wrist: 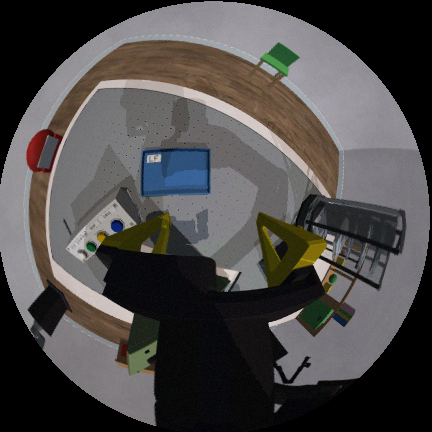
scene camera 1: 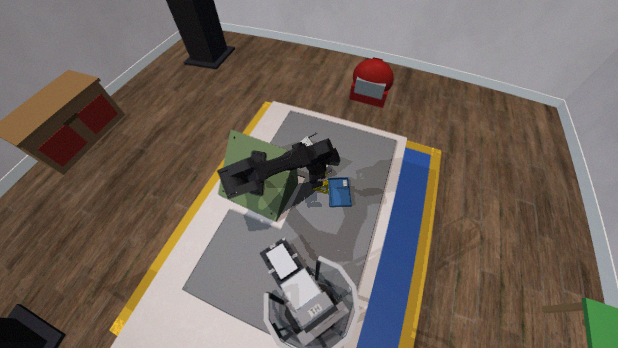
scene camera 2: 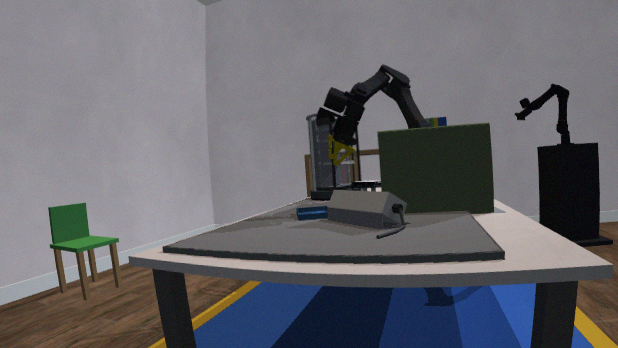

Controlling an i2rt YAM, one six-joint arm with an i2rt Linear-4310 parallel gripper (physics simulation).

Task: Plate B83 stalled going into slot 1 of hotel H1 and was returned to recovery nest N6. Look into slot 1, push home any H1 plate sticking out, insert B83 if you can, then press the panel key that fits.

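Where they show: gripper, fingertip midpoint: (wrist: pixel 213 216) (scene camera 1: pixel 326 184) (scene camera 2: pixel 332 161); arm's base, link origin: (scene camera 2: pixel 429 162).
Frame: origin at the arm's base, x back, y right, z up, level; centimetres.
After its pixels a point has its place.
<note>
My gripper (scene camera 1: pixel 322 188) {x -31.6, y -1.9, z 2.5 cm} (scene camera 2: pixel 341 154) {x -31.6, y -1.9, z 2.5 cm} (wrist: pixel 213 216) {x -31.6, y -1.9, z 2.5 cm} is open with nothing between its yellow fingers. It points down above the mat, beside the blue tray. Hotel H1 (scene camera 1: pixel 314 310) {x -40.8, y 46.1, z 23.1 cm} (scene camera 2: pixel 322 194) {x -43.9, y 33.1, z -11.3 cm} (wrist: pixel 306 206) {x -43.3, y 33.0, z -11.1 cm} stands apart from it, clear-walled with dark posts. Its slots are too small or hidden to judge. A white plate (scene camera 1: pixel 282 261) {x -23.5, y 32.1, z -6.4 cm} lies on a dark nest in front of H1; its label is unreadable. The key panel (scene camera 2: pixel 362 207) {x -19.8, y -28.9, z -9.3 cm} (wrist: pixel 99 231) {x -21.0, y -20.7, z -7.1 cm} shows a blue key (wrist: pixel 116 226) {x -23.6, y -16.4, z -6.9 cm}, a yellow key (wrist: pixel 102 237) {x -20.1, y -19.7, z -7.0 cm}, a green key (wrist: pixel 91 247) {x -16.4, y -23.0, z -7.0 cm} and a pale key (wrist: pixel 83 253) {x -13.5, y -26.2, z -7.1 cm}.
A blue tray (scene camera 1: pixel 340 194) {x -38.1, y -7.9, z -13.7 cm} (scene camera 2: pixel 312 213) {x -35.7, y -16.5, z -12.2 cm} (wrist: pixel 176 174) {x -36.6, y -8.2, z -13.7 cm} labelled LF lies on the grey mat (scene camera 1: pixel 210 280) {x 3.9, y 47.9, z -13.9 cm} (scene camera 2: pixel 280 248) {x -33.9, y -49.2, z -14.1 cm}. A green block (scene camera 1: pixel 239 145) {x 11.5, y -7.9, z 6.6 cm} (scene camera 2: pixel 435 170) {x 0.6, y -10.9, z -2.1 cm} (wrist: pixel 142 354) {x -11.1, y -7.2, z 8.9 cm} stands under the arm. The arm covers most of the panel in the first scene view.
</note>
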